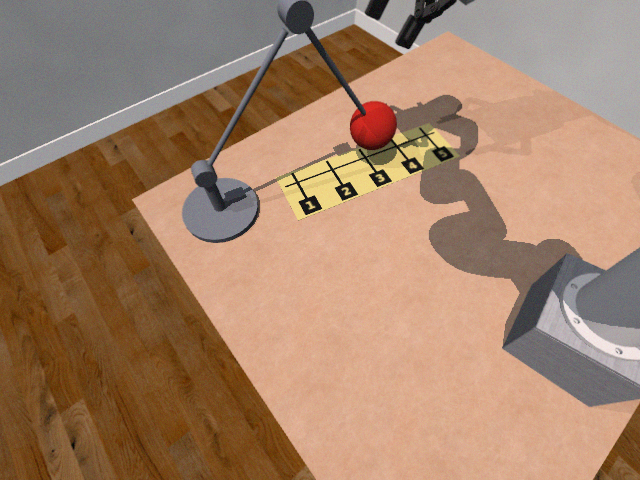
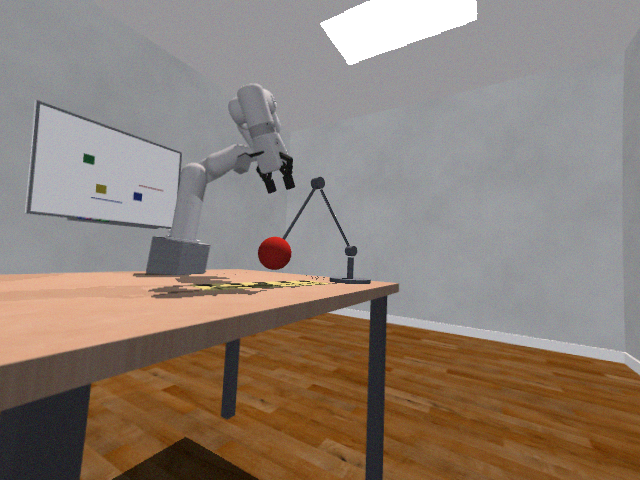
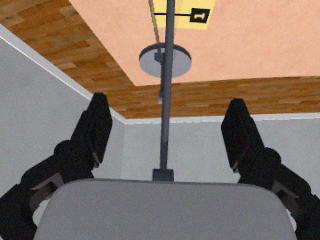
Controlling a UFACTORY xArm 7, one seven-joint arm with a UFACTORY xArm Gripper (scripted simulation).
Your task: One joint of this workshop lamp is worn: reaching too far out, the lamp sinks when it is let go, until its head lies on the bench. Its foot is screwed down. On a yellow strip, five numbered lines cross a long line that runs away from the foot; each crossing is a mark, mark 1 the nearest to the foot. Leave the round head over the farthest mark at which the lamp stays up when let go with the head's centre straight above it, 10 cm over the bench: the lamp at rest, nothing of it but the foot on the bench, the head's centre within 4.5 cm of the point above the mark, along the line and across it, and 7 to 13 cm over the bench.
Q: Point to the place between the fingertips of my gripper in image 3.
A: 167, 110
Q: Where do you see a yellow strip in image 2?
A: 225, 286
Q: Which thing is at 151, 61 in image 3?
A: A round grey foot.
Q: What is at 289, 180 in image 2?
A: My gripper.
